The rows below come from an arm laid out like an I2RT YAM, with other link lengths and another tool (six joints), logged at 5 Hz.
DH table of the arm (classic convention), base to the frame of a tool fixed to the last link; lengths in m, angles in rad. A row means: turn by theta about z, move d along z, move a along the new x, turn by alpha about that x. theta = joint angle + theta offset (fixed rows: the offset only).
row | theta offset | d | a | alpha
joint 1 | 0 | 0.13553 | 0.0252 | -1.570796
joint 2 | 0 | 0 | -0.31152 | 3.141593
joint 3 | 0.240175 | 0 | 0.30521 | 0
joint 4 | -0.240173 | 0.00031 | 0.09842 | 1.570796
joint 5 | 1.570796 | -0.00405 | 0 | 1.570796
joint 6 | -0.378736 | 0.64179 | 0.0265 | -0.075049
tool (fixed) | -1.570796 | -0.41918 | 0 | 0
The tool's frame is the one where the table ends.
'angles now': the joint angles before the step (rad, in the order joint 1, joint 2, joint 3, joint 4, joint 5, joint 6). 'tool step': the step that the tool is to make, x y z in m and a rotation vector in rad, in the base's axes. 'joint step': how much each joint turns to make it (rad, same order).
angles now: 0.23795, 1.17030, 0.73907, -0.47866, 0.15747, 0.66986
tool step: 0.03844, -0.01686, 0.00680, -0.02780, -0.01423, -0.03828
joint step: -0.04971, 0.12499, 0.09064, 0.04701, 0.01664, -0.02803
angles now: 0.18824, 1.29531, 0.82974, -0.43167, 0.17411, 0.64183
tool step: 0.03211, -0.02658, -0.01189, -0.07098, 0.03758, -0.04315
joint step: -0.04732, 0.14893, 0.09388, 0.01479, 0.04819, -0.04294
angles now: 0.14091, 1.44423, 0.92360, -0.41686, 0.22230, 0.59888
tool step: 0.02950, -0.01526, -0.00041, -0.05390, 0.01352, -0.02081
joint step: -0.02232, 0.11024, 0.09804, -0.00037, 0.04098, -0.03251
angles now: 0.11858, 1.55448, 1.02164, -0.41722, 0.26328, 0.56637
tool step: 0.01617, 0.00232, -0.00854, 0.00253, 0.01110, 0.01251
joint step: -0.00506, 0.06211, 0.04171, 0.01286, -0.01327, -0.01255
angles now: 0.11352, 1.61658, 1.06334, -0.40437, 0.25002, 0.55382
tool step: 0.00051, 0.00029, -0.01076, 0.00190, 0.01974, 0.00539
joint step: -0.00299, 0.02142, -0.00010, 0.00326, -0.00813, -0.00472
